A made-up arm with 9 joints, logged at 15 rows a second.
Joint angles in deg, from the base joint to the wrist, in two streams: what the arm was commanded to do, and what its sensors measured. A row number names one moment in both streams.
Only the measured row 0 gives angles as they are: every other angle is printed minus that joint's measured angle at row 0.
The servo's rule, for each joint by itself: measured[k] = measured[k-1] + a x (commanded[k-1-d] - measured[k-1]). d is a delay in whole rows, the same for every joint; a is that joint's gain. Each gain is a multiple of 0.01, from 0.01 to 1. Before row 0 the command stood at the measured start. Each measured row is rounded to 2 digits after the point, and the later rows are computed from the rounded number. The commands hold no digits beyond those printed.
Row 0, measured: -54.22, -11.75, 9.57, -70.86, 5.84, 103.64, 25.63, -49.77, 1.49
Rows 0 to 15, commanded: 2.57, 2.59, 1.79, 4.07, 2.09, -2.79, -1.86, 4.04, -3.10; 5.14, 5.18, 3.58, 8.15, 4.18, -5.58, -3.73, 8.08, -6.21; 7.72, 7.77, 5.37, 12.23, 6.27, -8.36, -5.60, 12.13, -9.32; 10.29, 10.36, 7.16, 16.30, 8.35, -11.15, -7.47, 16.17, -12.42; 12.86, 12.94, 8.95, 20.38, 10.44, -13.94, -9.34, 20.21, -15.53; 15.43, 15.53, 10.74, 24.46, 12.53, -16.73, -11.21, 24.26, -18.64; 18.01, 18.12, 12.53, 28.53, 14.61, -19.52, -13.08, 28.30, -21.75; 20.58, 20.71, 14.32, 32.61, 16.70, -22.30, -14.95, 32.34, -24.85; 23.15, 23.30, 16.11, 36.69, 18.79, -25.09, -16.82, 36.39, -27.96; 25.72, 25.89, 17.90, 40.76, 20.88, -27.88, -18.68, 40.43, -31.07; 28.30, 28.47, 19.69, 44.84, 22.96, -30.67, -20.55, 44.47, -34.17; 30.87, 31.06, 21.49, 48.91, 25.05, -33.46, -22.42, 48.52, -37.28; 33.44, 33.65, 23.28, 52.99, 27.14, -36.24, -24.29, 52.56, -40.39; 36.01, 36.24, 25.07, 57.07, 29.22, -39.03, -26.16, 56.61, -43.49; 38.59, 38.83, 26.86, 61.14, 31.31, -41.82, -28.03, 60.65, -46.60; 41.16, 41.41, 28.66, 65.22, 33.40, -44.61, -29.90, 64.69, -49.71
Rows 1 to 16, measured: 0.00, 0.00, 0.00, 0.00, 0.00, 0.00, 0.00, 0.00, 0.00; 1.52, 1.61, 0.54, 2.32, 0.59, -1.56, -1.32, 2.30, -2.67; 3.66, 3.82, 1.45, 5.64, 1.60, -3.81, -3.03, 5.59, -5.71; 6.06, 6.27, 2.63, 9.40, 2.91, -6.36, -4.85, 9.32, -8.81; 8.56, 8.81, 3.99, 13.33, 4.43, -9.04, -6.71, 13.22, -11.91; 11.10, 11.37, 5.48, 17.35, 6.11, -11.78, -8.58, 17.20, -15.02; 13.65, 13.95, 7.06, 21.40, 7.91, -14.55, -10.45, 21.22, -18.13; 16.22, 16.54, 8.70, 25.46, 9.79, -17.33, -12.32, 25.26, -21.24; 18.79, 19.13, 10.39, 29.54, 11.72, -20.11, -14.19, 29.30, -24.34; 21.36, 21.72, 12.11, 33.62, 13.70, -22.90, -16.06, 33.34, -27.45; 23.93, 24.31, 13.85, 37.69, 15.71, -25.69, -17.92, 37.38, -30.56; 26.51, 26.89, 15.60, 41.77, 17.74, -28.48, -19.79, 41.42, -33.66; 29.08, 29.48, 17.37, 45.84, 19.79, -31.27, -21.66, 45.47, -36.77; 31.65, 32.07, 19.14, 49.92, 21.85, -34.05, -23.53, 49.51, -39.88; 34.22, 34.66, 20.92, 54.00, 23.91, -36.84, -25.40, 53.56, -42.98; 36.80, 37.25, 22.70, 58.07, 25.98, -39.63, -27.27, 57.60, -46.09
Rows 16 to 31, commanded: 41.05, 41.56, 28.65, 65.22, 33.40, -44.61, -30.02, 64.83, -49.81; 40.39, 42.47, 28.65, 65.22, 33.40, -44.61, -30.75, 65.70, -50.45; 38.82, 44.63, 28.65, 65.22, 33.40, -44.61, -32.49, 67.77, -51.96; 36.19, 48.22, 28.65, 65.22, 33.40, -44.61, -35.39, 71.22, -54.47; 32.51, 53.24, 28.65, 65.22, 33.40, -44.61, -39.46, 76.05, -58.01; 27.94, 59.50, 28.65, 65.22, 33.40, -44.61, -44.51, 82.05, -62.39; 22.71, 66.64, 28.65, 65.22, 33.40, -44.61, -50.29, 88.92, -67.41; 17.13, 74.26, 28.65, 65.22, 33.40, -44.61, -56.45, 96.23, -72.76; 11.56, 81.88, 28.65, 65.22, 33.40, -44.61, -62.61, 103.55, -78.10; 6.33, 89.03, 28.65, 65.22, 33.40, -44.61, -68.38, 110.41, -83.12; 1.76, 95.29, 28.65, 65.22, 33.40, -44.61, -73.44, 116.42, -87.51; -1.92, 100.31, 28.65, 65.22, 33.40, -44.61, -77.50, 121.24, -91.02; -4.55, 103.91, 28.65, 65.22, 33.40, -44.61, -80.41, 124.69, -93.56; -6.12, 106.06, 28.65, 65.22, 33.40, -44.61, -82.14, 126.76, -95.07; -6.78, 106.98, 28.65, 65.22, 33.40, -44.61, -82.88, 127.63, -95.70; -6.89, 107.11, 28.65, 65.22, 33.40, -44.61, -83.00, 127.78, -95.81
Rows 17 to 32, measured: 39.37, 39.83, 24.49, 62.15, 28.06, -42.42, -29.14, 61.64, -49.20; 40.36, 40.90, 25.74, 63.90, 29.56, -43.65, -29.76, 63.46, -49.72; 40.38, 41.87, 26.61, 64.65, 30.64, -44.19, -30.46, 64.74, -50.35; 39.46, 43.58, 27.22, 64.97, 31.41, -44.43, -31.90, 66.47, -51.73; 37.53, 46.46, 27.65, 65.11, 31.97, -44.53, -34.38, 69.18, -54.09; 34.57, 50.66, 27.95, 65.17, 32.37, -44.57, -37.99, 73.10, -57.46; 30.66, 56.14, 28.16, 65.20, 32.66, -44.59, -42.62, 78.20, -61.70; 25.97, 62.65, 28.31, 65.21, 32.87, -44.60, -48.07, 84.31, -66.61; 20.75, 69.85, 28.41, 65.22, 33.02, -44.61, -54.02, 91.10, -71.90; 15.33, 77.31, 28.48, 65.22, 33.13, -44.61, -60.12, 98.20, -77.23; 10.02, 84.58, 28.53, 65.22, 33.21, -44.61, -65.98, 105.16, -82.30; 5.15, 91.22, 28.57, 65.22, 33.26, -44.61, -71.28, 111.58, -86.78; 0.98, 96.86, 28.59, 65.22, 33.30, -44.61, -75.70, 117.09, -90.43; -2.28, 101.23, 28.61, 65.22, 33.33, -44.61, -79.04, 121.42, -93.12; -4.55, 104.22, 28.62, 65.22, 33.35, -44.61, -81.24, 124.46, -94.80; -5.87, 105.93, 28.63, 65.22, 33.36, -44.61, -82.40, 126.27, -95.57
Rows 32 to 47, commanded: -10.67, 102.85, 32.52, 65.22, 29.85, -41.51, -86.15, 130.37, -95.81; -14.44, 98.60, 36.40, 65.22, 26.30, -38.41, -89.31, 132.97, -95.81; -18.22, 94.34, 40.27, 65.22, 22.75, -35.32, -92.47, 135.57, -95.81; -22.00, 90.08, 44.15, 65.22, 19.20, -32.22, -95.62, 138.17, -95.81; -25.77, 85.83, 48.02, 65.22, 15.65, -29.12, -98.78, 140.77, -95.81; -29.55, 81.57, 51.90, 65.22, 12.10, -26.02, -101.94, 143.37, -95.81; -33.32, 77.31, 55.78, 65.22, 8.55, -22.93, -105.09, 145.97, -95.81; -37.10, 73.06, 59.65, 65.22, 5.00, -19.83, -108.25, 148.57, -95.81; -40.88, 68.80, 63.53, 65.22, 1.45, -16.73, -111.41, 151.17, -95.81; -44.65, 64.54, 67.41, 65.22, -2.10, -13.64, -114.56, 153.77, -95.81; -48.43, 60.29, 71.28, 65.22, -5.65, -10.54, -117.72, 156.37, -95.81; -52.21, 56.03, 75.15, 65.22, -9.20, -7.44, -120.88, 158.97, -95.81; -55.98, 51.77, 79.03, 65.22, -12.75, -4.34, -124.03, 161.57, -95.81; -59.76, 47.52, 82.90, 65.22, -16.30, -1.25, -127.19, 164.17, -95.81; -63.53, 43.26, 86.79, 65.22, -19.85, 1.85, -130.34, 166.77, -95.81; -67.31, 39.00, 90.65, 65.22, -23.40, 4.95, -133.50, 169.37, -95.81
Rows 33 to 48, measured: -6.47, 106.66, 28.64, 65.22, 33.37, -44.61, -82.83, 127.13, -95.78; -8.95, 104.30, 29.80, 65.22, 32.38, -42.87, -85.19, 128.98, -95.81; -12.19, 100.77, 31.78, 65.22, 30.68, -40.37, -88.12, 131.25, -95.81; -15.75, 96.78, 34.33, 65.22, 28.46, -37.54, -91.21, 133.71, -95.81; -19.44, 92.63, 37.28, 65.22, 25.87, -34.56, -94.34, 136.25, -95.81; -23.17, 88.41, 40.50, 65.22, 23.01, -31.51, -97.49, 138.83, -95.81; -26.93, 84.17, 43.92, 65.22, 19.96, -28.44, -100.65, 141.42, -95.81; -30.70, 79.92, 47.48, 65.22, 16.77, -25.35, -103.80, 144.01, -95.81; -34.48, 75.67, 51.13, 65.22, 13.47, -22.26, -106.96, 146.61, -95.81; -38.26, 71.41, 54.85, 65.22, 10.10, -19.16, -110.12, 149.21, -95.81; -42.03, 67.15, 58.62, 65.22, 6.68, -16.07, -113.27, 151.81, -95.81; -45.81, 62.90, 62.42, 65.22, 3.23, -12.97, -116.43, 154.41, -95.81; -49.59, 58.64, 66.24, 65.22, -0.25, -9.87, -119.59, 157.01, -95.81; -53.36, 54.38, 70.08, 65.22, -3.75, -6.77, -122.74, 159.61, -95.81; -57.14, 50.13, 73.93, 65.22, -7.26, -3.68, -125.90, 162.21, -95.81; -60.91, 45.87, 77.79, 65.22, -10.79, -0.58, -129.05, 164.81, -95.81
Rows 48 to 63, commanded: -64.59, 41.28, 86.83, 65.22, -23.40, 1.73, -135.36, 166.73, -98.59; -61.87, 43.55, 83.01, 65.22, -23.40, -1.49, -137.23, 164.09, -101.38; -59.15, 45.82, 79.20, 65.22, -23.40, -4.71, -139.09, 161.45, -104.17; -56.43, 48.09, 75.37, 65.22, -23.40, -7.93, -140.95, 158.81, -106.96; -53.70, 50.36, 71.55, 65.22, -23.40, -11.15, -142.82, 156.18, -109.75; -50.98, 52.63, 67.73, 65.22, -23.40, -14.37, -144.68, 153.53, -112.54; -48.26, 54.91, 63.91, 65.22, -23.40, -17.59, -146.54, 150.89, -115.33; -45.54, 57.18, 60.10, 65.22, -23.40, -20.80, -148.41, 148.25, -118.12; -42.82, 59.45, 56.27, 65.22, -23.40, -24.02, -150.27, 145.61, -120.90; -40.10, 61.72, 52.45, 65.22, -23.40, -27.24, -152.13, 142.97, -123.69; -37.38, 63.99, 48.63, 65.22, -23.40, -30.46, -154.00, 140.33, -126.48; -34.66, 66.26, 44.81, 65.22, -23.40, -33.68, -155.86, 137.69, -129.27; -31.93, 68.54, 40.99, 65.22, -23.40, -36.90, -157.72, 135.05, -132.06; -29.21, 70.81, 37.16, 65.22, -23.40, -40.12, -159.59, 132.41, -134.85; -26.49, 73.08, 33.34, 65.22, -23.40, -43.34, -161.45, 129.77, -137.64; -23.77, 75.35, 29.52, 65.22, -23.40, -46.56, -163.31, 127.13, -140.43
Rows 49 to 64, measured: -64.69, 41.61, 81.65, 65.22, -14.32, 2.52, -132.21, 167.41, -95.81; -64.63, 41.41, 83.20, 65.22, -16.86, 2.08, -134.45, 167.02, -98.20; -63.00, 42.74, 83.14, 65.22, -18.69, 0.08, -136.42, 165.35, -100.93; -60.73, 44.65, 81.96, 65.22, -20.01, -2.60, -138.32, 163.13, -103.72; -58.19, 46.78, 79.98, 65.22, -20.96, -5.58, -140.19, 160.67, -106.51; -55.54, 49.00, 77.45, 65.22, -21.64, -8.70, -142.06, 158.11, -109.30; -52.85, 51.25, 74.53, 65.22, -22.13, -11.88, -143.92, 155.50, -112.09; -50.14, 53.52, 71.34, 65.22, -22.49, -15.08, -145.78, 152.87, -114.88; -47.43, 55.79, 67.97, 65.22, -22.74, -18.28, -147.65, 150.24, -117.67; -44.71, 58.06, 64.46, 65.22, -22.92, -21.49, -149.51, 147.60, -120.45; -41.99, 60.33, 60.86, 65.22, -23.05, -24.71, -151.37, 144.96, -123.24; -39.27, 62.60, 57.19, 65.22, -23.15, -27.93, -153.24, 142.32, -126.03; -36.55, 64.87, 53.48, 65.22, -23.22, -31.15, -155.10, 139.68, -128.82; -33.82, 67.15, 49.73, 65.22, -23.27, -34.37, -156.96, 137.04, -131.61; -31.10, 69.42, 45.96, 65.22, -23.31, -37.59, -158.83, 134.40, -134.40; -28.38, 71.69, 42.17, 65.22, -23.34, -40.81, -160.69, 131.76, -137.19
